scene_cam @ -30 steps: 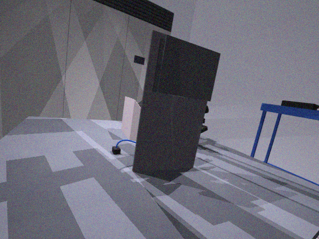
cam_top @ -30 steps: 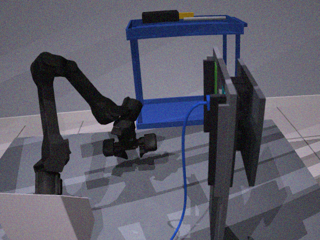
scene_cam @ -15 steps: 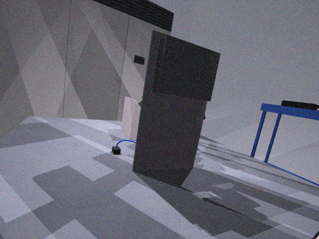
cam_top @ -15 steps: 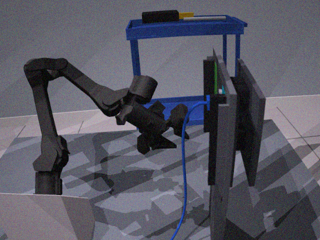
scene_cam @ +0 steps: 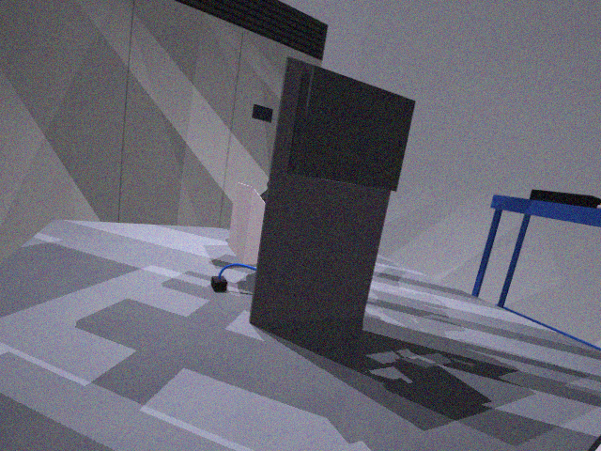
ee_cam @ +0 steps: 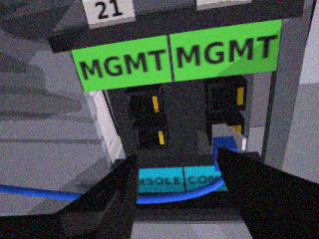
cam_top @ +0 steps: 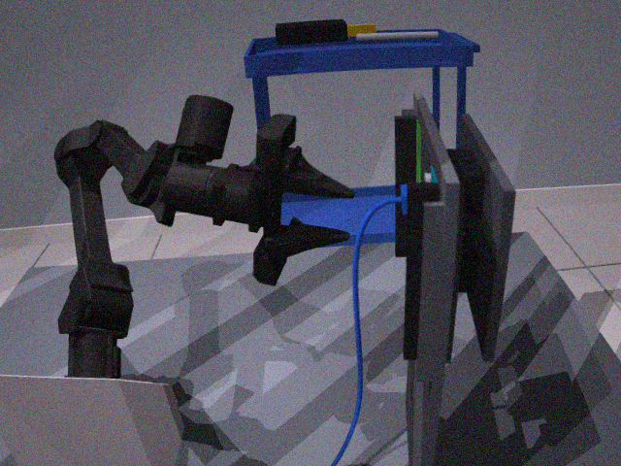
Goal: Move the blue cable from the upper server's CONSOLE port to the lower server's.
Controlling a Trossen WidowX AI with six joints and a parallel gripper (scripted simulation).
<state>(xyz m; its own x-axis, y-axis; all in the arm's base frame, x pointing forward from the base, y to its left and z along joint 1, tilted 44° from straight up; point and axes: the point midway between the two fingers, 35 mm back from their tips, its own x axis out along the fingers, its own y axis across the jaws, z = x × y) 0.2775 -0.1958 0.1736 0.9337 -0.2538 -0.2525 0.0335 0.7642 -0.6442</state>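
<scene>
My gripper tip is 70 mm short of the blue plug, 70 mm to the left of it and 50 mm below it. The rest, counted from my gripper tip: black block: 140 mm behind, 180 mm to the right, 390 mm below.
</scene>
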